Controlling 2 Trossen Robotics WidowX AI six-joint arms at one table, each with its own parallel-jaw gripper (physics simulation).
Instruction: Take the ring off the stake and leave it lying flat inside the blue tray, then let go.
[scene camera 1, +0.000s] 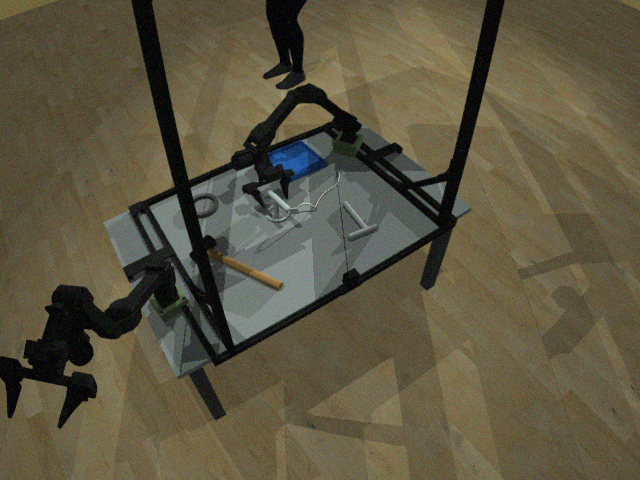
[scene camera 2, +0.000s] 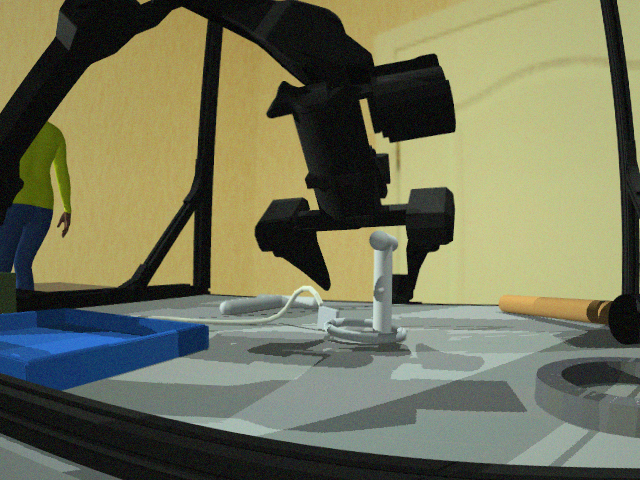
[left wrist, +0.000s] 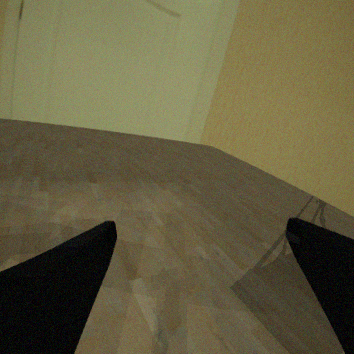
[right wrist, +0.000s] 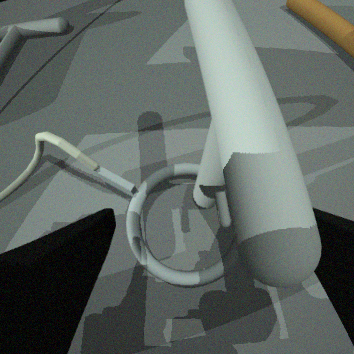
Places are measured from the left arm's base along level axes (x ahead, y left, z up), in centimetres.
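Pixels of known places: left gripper, fingertip midpoint: (scene camera 1: 34, 423) (left wrist: 201, 228); right gripper, fingertip midpoint: (scene camera 2: 369, 287) (right wrist: 201, 214); left arm's base, origin of the base link: (scene camera 1: 166, 297); right arm's base, origin of the base link: (scene camera 1: 348, 138).
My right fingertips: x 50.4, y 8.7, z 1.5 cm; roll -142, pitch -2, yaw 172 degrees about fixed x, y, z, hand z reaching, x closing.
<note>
For each thing: its middle in the pictures, then the offset to it from my right fingertips.
- pale grey ring, body centre: (right wrist: 169, 210) (scene camera 2: 355, 326) (scene camera 1: 282, 212) dx +1.6, dy -1.2, dz -4.4 cm
- white stake, body centre: (right wrist: 206, 166) (scene camera 2: 384, 310) (scene camera 1: 279, 216) dx -1.3, dy -3.5, dz -2.7 cm
- blue tray, body centre: (scene camera 2: 53, 338) (scene camera 1: 294, 160) dx +23.8, dy +19.2, dz -4.2 cm
- white T-shaped piece, body centre: (scene camera 2: 263, 304) (scene camera 1: 352, 217) dx +18.6, dy -19.7, dz -4.3 cm
- dark grey ring, body centre: (scene camera 2: 635, 390) (scene camera 1: 202, 205) dx -18.4, dy +22.0, dz -4.6 cm
- orange-handled hammer, body centre: (scene camera 2: 571, 309) (scene camera 1: 236, 265) dx -25.3, dy -11.5, dz -3.3 cm
A pale grey ring (scene camera 1: 279, 220) (scene camera 2: 351, 336) (right wrist: 195, 278) lies on the table around the foot of the white stake (scene camera 1: 279, 200) (scene camera 2: 383, 273) (right wrist: 250, 115), which stands upright with a crossbar on top. My right gripper (scene camera 1: 274, 202) (scene camera 2: 367, 293) (right wrist: 201, 214) is open and empty, its fingertips above the ring; in the right wrist view the crossbar partly covers one finger. The blue tray (scene camera 1: 299, 155) (scene camera 2: 118, 356) is on the table near the right arm's base. My left gripper (scene camera 1: 35, 421) (left wrist: 201, 228) is open and empty, out beyond the table edge over the floor.
A pale cable (scene camera 1: 326, 193) (scene camera 2: 258, 321) (right wrist: 65, 145) ends in a plug at the ring. A white T-shaped piece (scene camera 1: 362, 232), a dark grey ring (scene camera 1: 214, 210) (scene camera 2: 550, 395) and an orange-handled hammer (scene camera 1: 248, 271) (scene camera 2: 547, 305) lie on the table. Black frame posts (scene camera 1: 473, 103) rise from the table.
</note>
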